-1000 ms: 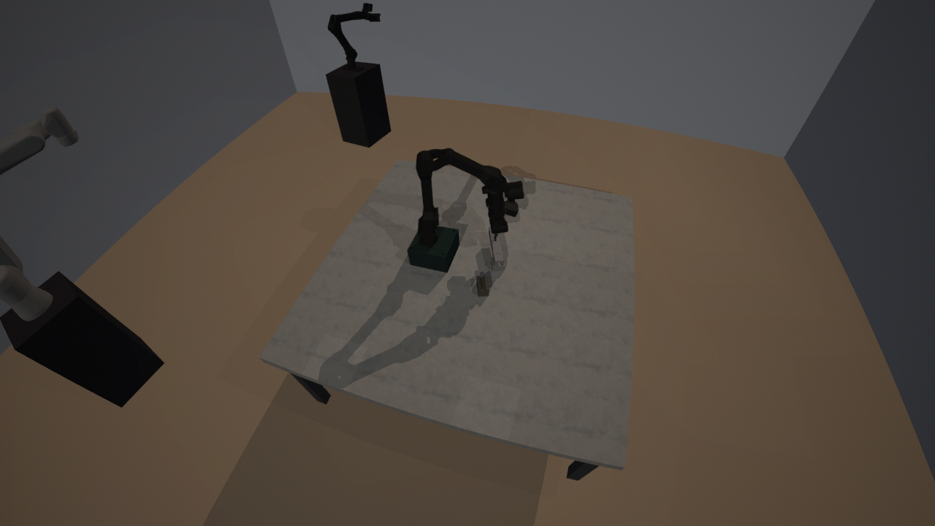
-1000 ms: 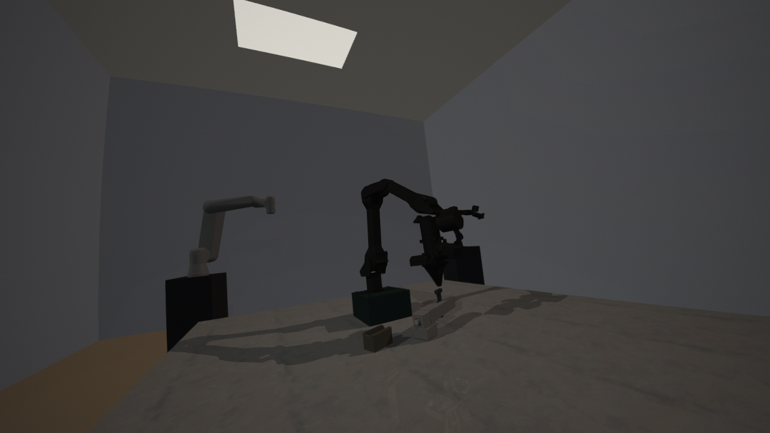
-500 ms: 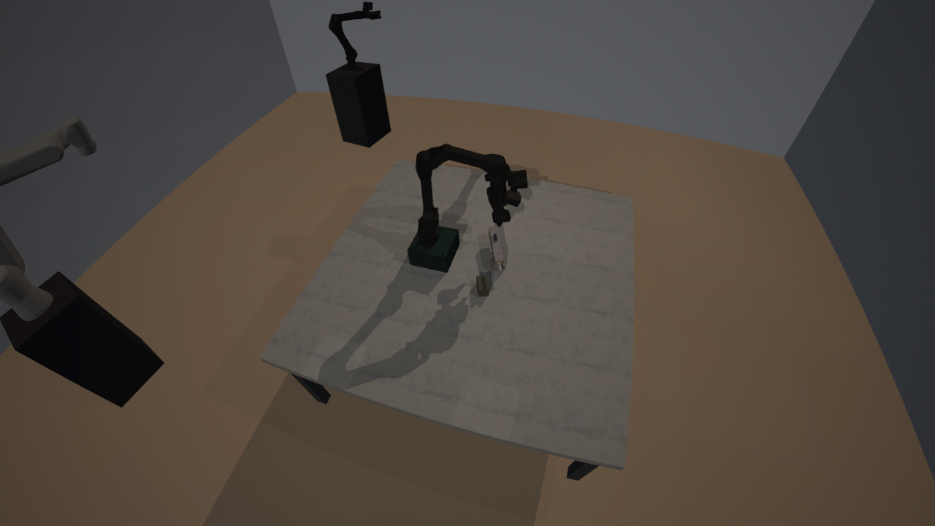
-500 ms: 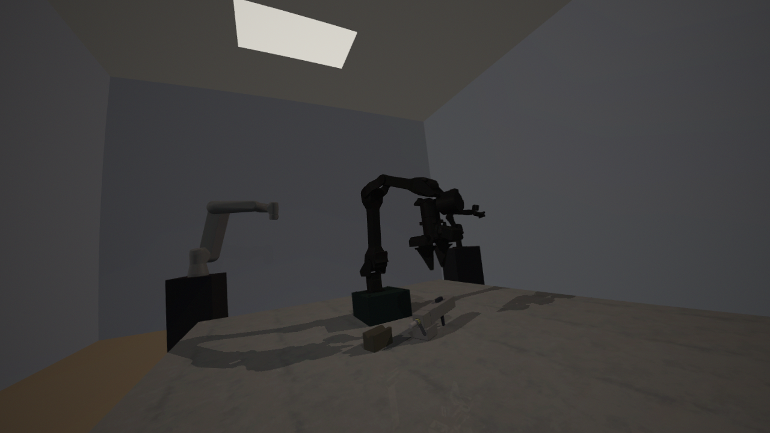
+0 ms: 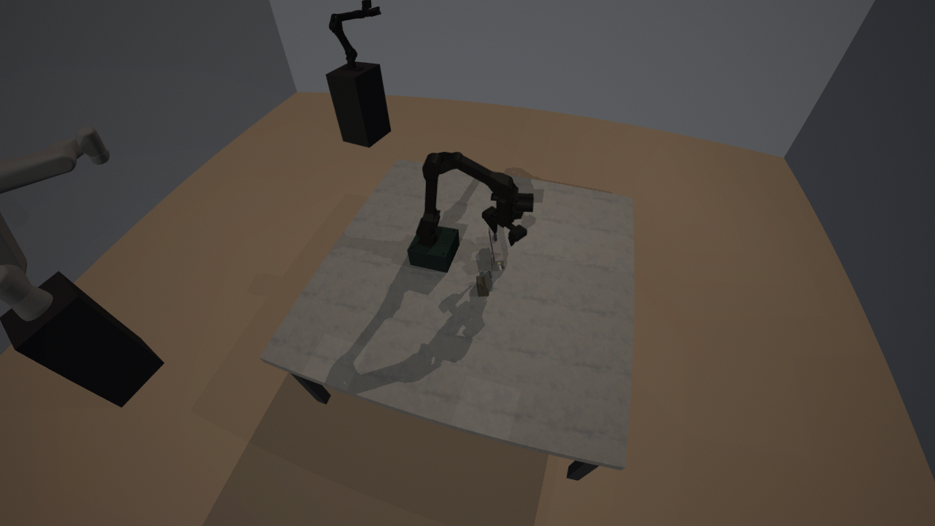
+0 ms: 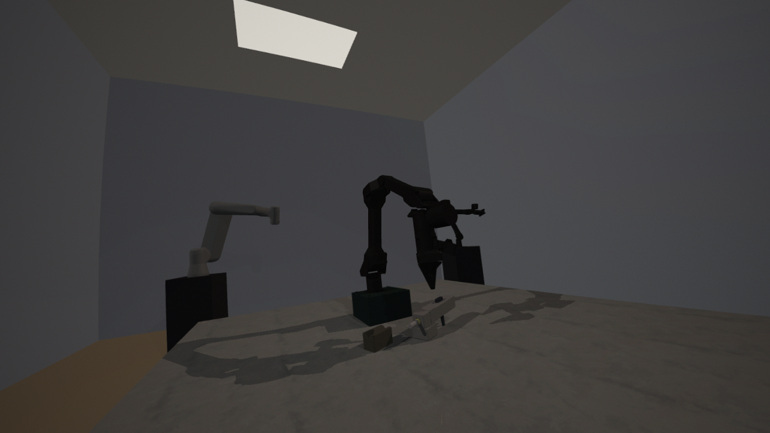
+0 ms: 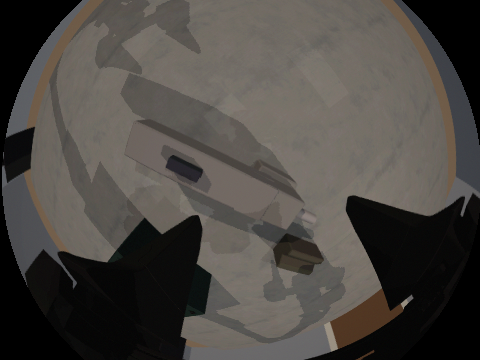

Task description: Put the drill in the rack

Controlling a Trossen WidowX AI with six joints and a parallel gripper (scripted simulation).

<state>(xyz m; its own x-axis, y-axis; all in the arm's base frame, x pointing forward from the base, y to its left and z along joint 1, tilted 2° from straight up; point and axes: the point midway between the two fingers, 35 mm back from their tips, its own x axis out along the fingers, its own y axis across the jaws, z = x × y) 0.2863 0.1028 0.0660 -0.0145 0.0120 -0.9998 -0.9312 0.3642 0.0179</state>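
My gripper tip is 1 cm past the drill, 3 cm to the left of it and 8 cm above it. The rest, counted from my gripper tip: rack: 1 cm behind, 16 cm to the right, 11 cm below.
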